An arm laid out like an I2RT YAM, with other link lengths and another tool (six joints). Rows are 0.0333 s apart.
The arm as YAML. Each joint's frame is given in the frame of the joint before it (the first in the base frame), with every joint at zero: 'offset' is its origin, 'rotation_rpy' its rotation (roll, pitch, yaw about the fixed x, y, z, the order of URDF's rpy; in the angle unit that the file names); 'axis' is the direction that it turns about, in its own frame. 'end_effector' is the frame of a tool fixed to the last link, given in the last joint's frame.
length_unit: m
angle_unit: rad
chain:
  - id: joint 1
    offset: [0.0, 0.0, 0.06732]
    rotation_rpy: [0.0, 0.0, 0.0]
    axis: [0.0, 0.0, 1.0]
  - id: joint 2
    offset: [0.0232, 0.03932, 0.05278]
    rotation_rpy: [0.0, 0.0, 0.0]
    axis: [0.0, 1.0, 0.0]
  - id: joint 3
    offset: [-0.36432, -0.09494, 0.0]
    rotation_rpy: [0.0, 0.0, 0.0]
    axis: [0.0, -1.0, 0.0]
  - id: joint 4
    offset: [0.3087, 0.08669, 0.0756]
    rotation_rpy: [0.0, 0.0, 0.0]
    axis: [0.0, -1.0, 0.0]
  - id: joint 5
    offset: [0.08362, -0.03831, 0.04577]
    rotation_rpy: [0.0, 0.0, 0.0]
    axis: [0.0, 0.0, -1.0]
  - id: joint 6
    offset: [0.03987, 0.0, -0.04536]
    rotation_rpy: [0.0, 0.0, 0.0]
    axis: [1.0, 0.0, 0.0]
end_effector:
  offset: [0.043, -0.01, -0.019]
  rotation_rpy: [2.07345, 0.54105, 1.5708]
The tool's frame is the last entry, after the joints.
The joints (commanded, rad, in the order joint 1, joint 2, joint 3, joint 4, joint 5, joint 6), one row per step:
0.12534, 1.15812, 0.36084, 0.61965, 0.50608, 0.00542
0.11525, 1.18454, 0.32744, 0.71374, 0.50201, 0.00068
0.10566, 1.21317, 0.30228, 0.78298, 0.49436, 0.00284
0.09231, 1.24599, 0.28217, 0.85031, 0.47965, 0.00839
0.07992, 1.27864, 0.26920, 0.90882, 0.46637, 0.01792
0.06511, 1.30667, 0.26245, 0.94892, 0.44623, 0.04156
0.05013, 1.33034, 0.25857, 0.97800, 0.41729, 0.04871
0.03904, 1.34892, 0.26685, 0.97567, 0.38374, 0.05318
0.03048, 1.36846, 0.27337, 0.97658, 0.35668, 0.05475
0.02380, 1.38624, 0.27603, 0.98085, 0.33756, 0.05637
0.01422, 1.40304, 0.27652, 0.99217, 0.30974, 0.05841
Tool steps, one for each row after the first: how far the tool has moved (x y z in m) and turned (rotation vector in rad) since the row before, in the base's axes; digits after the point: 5 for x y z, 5 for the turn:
-0.00027, -0.00281, -0.00704, 0.00042, -0.03216, -0.00541
0.00016, -0.00225, -0.00767, 0.00471, -0.01606, -0.00227
0.00128, -0.00271, -0.00690, 0.00829, -0.01626, 0.00066
0.00217, -0.00241, -0.00526, 0.01130, -0.01632, -0.00009
0.00266, -0.00242, -0.00453, 0.02417, -0.01402, 0.00316
0.00268, -0.00218, -0.00379, 0.00944, -0.00398, 0.01322
0.00461, -0.00067, -0.00276, 0.00696, 0.01121, 0.02188
0.00408, -0.00049, -0.00324, 0.00409, 0.01169, 0.01817
0.00272, -0.00057, -0.00366, 0.00359, 0.01040, 0.01211
0.00242, -0.00085, -0.00316, 0.00549, 0.00445, 0.01774

